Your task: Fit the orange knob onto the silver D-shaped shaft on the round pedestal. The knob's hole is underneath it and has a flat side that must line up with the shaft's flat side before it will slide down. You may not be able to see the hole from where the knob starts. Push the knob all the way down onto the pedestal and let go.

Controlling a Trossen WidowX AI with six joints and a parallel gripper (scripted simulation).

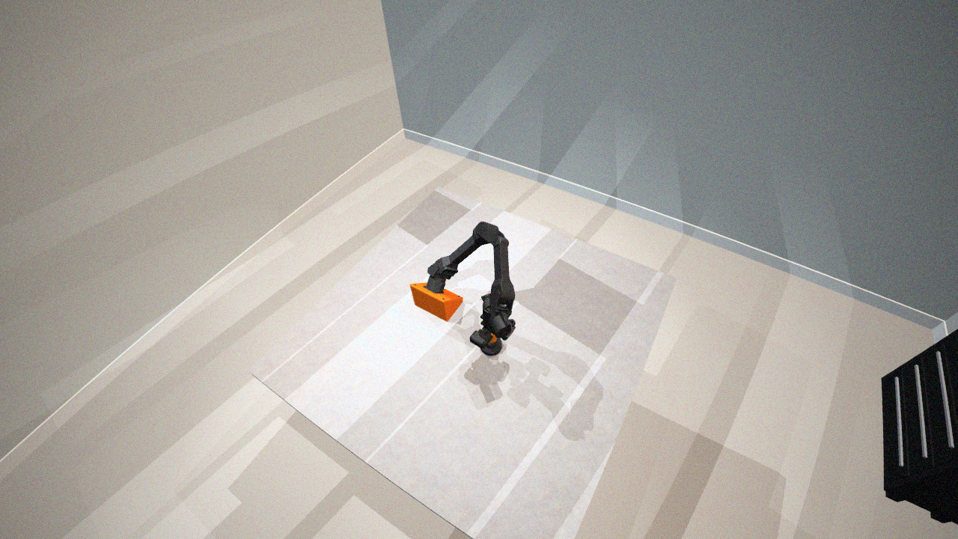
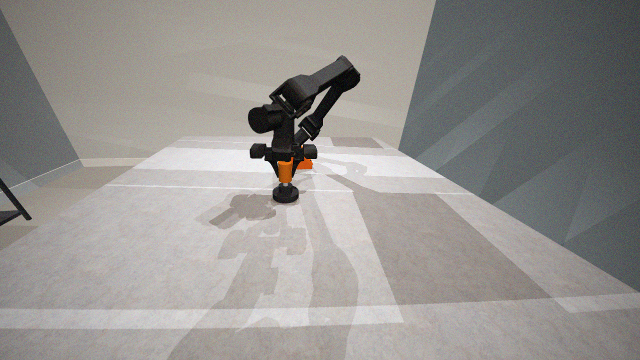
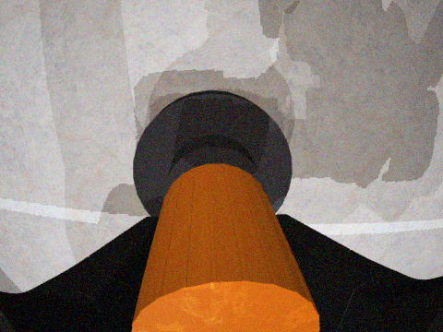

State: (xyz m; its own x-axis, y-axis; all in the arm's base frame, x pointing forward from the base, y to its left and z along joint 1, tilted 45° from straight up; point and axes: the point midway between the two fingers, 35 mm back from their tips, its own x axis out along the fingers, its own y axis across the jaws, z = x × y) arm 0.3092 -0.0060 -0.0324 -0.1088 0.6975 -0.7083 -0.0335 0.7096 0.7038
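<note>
Now: the orange knob 3 cm above my gripper tip. Round my gripper tip: round dark pedestal: 4 cm below.
</note>
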